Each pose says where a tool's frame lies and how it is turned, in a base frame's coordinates. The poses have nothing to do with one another.
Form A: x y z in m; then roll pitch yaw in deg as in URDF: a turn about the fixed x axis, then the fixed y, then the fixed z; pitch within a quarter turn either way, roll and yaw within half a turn.
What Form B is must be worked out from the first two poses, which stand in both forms.
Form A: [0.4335, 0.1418, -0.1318, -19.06, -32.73, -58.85]
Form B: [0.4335, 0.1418, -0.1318, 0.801, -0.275, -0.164, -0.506]
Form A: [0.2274, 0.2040, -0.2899, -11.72, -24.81, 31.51]
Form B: [0.2274, 0.2040, -0.2899, 0.941, -0.038, -0.233, 0.243]
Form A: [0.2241, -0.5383, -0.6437, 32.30, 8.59, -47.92]
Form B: [0.2241, -0.5383, -0.6437, 0.867, 0.283, -0.047, -0.408]
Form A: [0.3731, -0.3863, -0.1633, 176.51, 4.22, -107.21]
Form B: [0.3731, -0.3863, -0.1633, 0.012, -0.594, 0.803, 0.046]
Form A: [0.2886, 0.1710, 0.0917, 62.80, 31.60, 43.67]
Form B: [0.2886, 0.1710, 0.0917, 0.815, 0.379, 0.402, 0.174]
